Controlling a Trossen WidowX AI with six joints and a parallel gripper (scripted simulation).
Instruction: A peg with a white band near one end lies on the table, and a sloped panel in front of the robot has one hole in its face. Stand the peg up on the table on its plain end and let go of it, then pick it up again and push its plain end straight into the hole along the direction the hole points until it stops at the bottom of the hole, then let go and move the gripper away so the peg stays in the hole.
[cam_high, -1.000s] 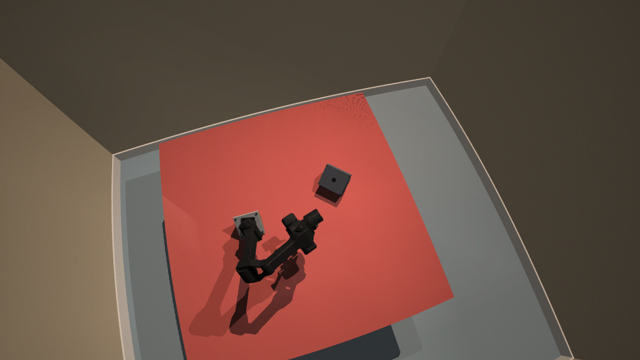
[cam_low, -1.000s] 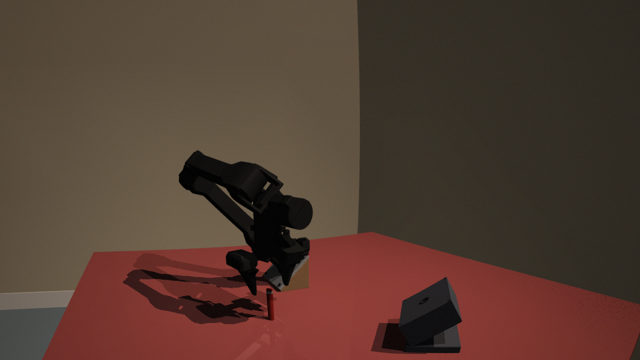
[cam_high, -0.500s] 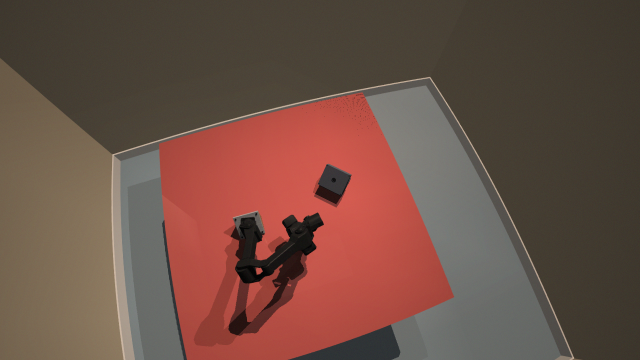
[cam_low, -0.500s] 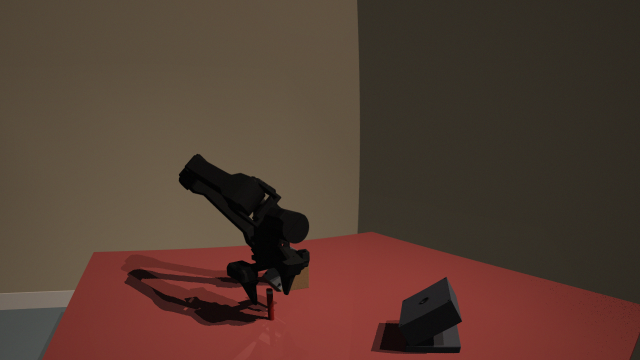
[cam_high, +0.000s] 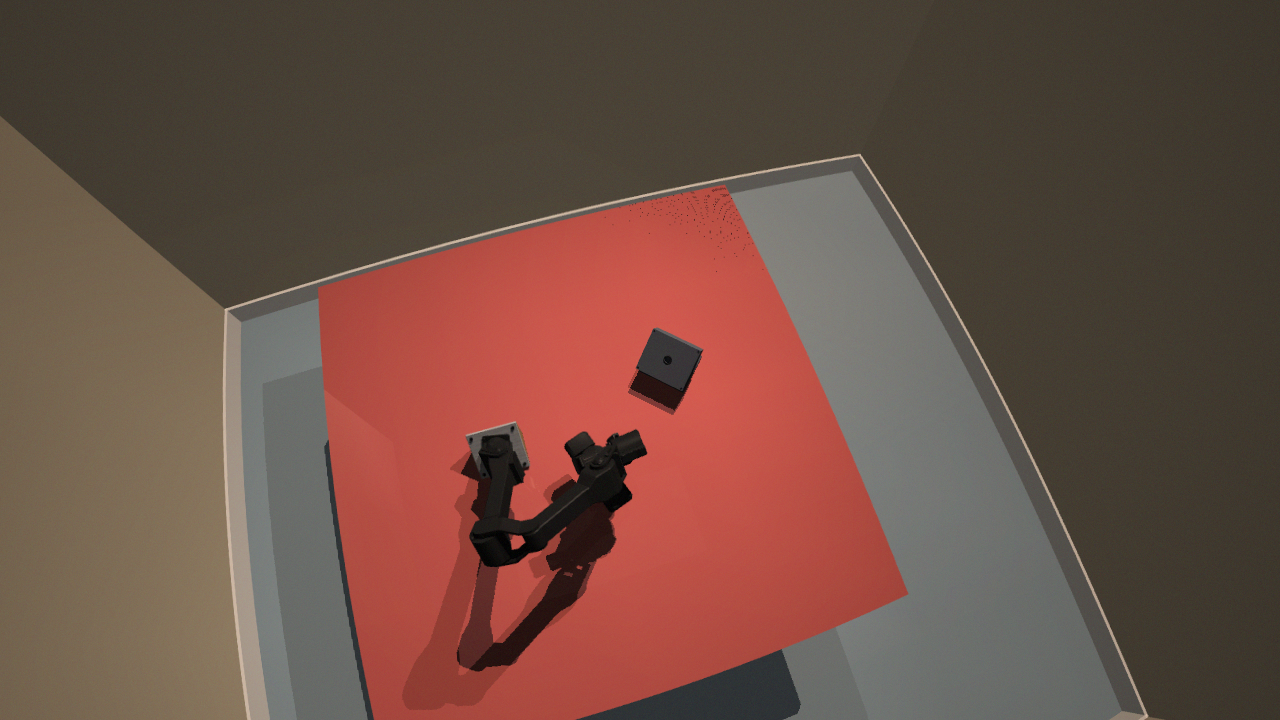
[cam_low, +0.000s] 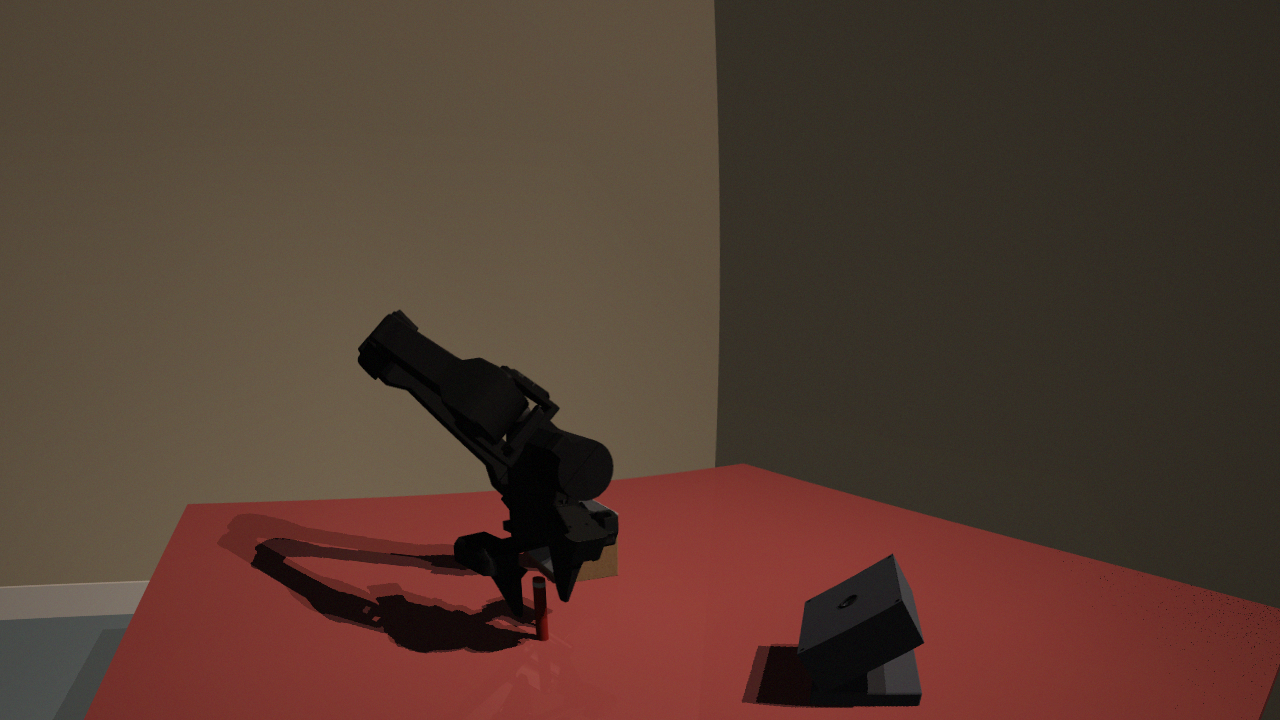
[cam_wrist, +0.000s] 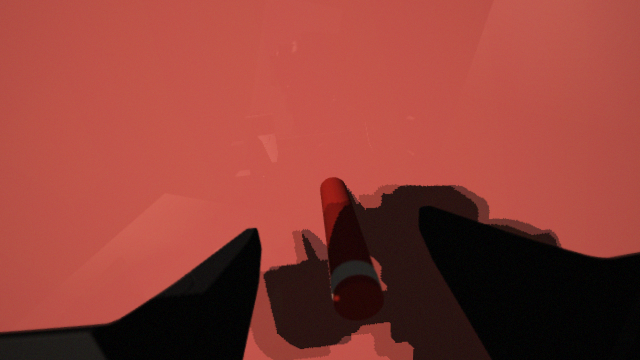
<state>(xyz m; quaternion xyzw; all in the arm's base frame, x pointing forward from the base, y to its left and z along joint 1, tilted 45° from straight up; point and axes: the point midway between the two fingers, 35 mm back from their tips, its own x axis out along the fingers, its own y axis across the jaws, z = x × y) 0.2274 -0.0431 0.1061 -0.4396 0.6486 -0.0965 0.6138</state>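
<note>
My gripper tip is now 270 mm to the right of the dark sloped panel, 220 mm short of it and 30 mm below it. Also, from my gripper tip: red peg (20 mm above).
</note>
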